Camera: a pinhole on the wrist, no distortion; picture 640 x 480 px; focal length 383.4 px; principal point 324.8 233.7 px. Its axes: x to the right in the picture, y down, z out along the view. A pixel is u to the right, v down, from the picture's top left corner.
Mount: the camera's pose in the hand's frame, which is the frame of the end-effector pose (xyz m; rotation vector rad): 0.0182 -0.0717 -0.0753 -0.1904 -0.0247 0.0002
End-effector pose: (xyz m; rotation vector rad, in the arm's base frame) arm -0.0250 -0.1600 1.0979 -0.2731 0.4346 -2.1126
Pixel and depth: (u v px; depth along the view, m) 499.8 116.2 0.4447
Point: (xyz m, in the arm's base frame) -0.0913 -0.3540 1.5106
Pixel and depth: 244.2 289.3 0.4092
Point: 0.1771 -0.1899 1.3555
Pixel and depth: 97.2 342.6 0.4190
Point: 0.3091 -0.0824 1.3215
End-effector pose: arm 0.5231 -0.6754 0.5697 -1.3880 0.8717 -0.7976
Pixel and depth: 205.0 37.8 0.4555
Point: 0.8279 -0.3676 0.7860
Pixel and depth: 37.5 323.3 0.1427
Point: 0.5288 -0.5683 0.5857
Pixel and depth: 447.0 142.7 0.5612
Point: 1.0573 -0.5992 0.6517
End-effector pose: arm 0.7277 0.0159 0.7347 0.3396 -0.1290 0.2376
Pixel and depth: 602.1 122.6 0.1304
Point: 0.8488 -0.0595 0.7845
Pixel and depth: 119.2 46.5 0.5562
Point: 0.4591 -0.4367 1.0941
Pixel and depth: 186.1 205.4 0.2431
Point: 0.6516 -0.0964 0.8624
